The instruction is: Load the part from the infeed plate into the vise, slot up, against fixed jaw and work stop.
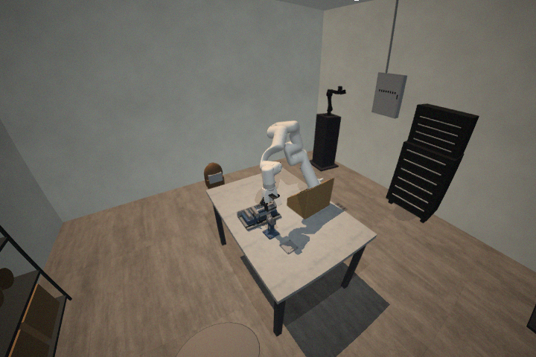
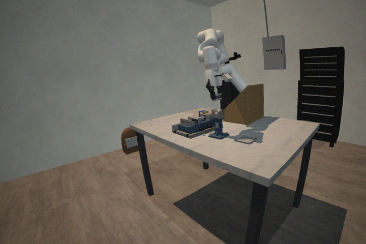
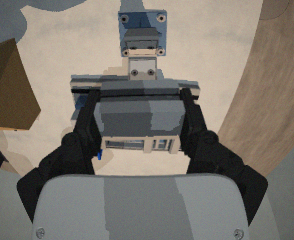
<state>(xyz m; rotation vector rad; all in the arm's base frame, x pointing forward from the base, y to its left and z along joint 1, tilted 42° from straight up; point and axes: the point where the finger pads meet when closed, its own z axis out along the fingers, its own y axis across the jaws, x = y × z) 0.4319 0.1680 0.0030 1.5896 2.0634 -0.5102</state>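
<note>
Now: the part 10 mm to the left of my hand and 10 mm below it. The rest, counted from my hand: moving jaw (190 mm to the right, 170 mm below, 50 mm ahead); air cylinder rod (190 mm to the right, 170 mm below, 10 mm behind); work stop (150 mm below, 140 mm to the right, 70 mm ahead).
</note>
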